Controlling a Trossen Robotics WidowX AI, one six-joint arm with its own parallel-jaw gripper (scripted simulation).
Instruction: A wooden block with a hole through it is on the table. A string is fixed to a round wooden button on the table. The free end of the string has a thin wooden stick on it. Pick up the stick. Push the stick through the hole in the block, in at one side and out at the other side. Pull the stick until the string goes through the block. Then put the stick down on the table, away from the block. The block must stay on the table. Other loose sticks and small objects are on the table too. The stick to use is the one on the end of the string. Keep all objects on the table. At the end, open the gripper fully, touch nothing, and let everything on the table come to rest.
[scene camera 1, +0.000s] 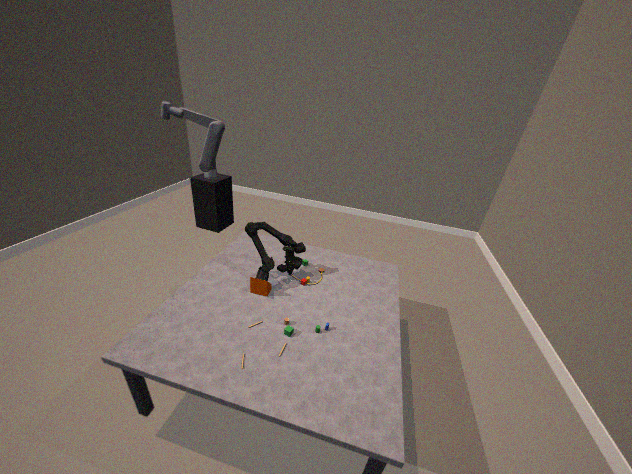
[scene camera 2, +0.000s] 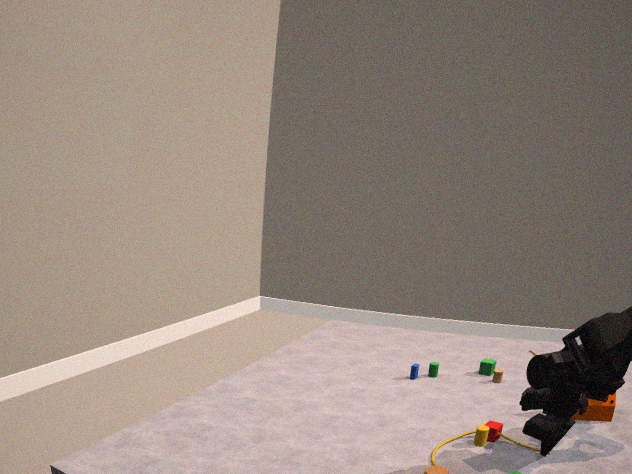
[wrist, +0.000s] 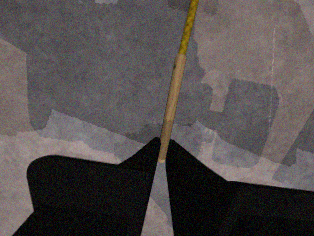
Scene:
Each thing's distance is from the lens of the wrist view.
my gripper (wrist: 162, 143): 0.11 m
thin wooden stick (wrist: 180, 60): 0.09 m

